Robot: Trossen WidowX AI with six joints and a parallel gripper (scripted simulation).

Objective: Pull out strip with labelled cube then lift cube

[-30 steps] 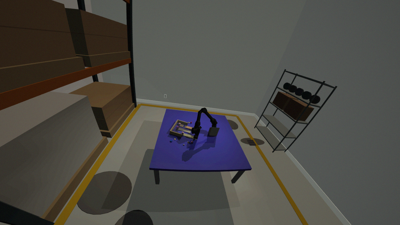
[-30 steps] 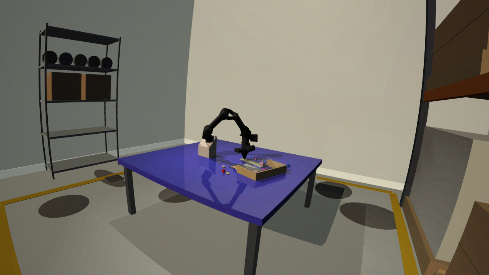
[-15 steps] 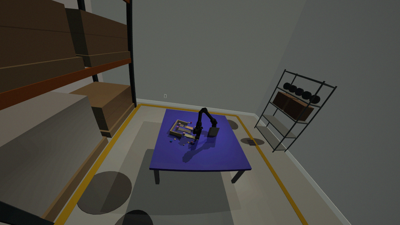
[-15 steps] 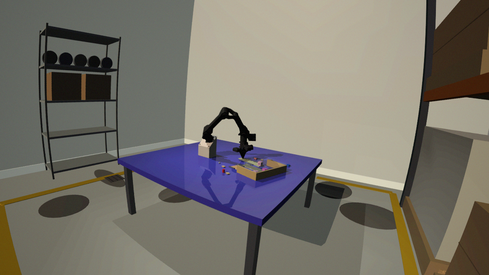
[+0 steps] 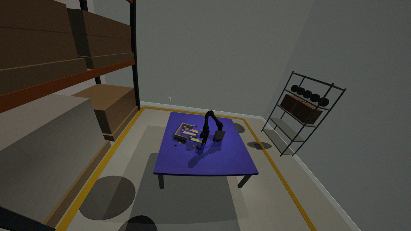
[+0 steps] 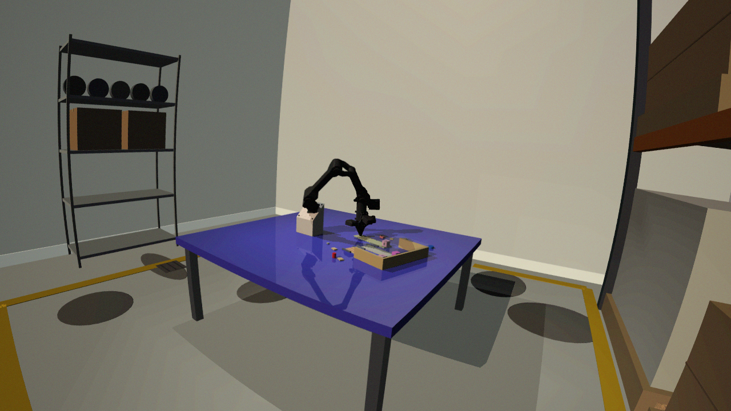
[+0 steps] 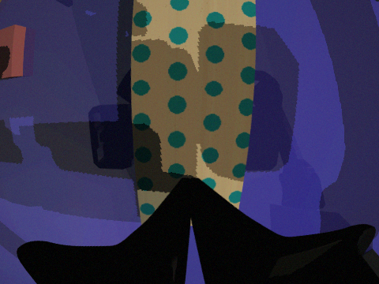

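Now: gripper tip 210 mm to the left of the grey strip and 210 mm short of it.
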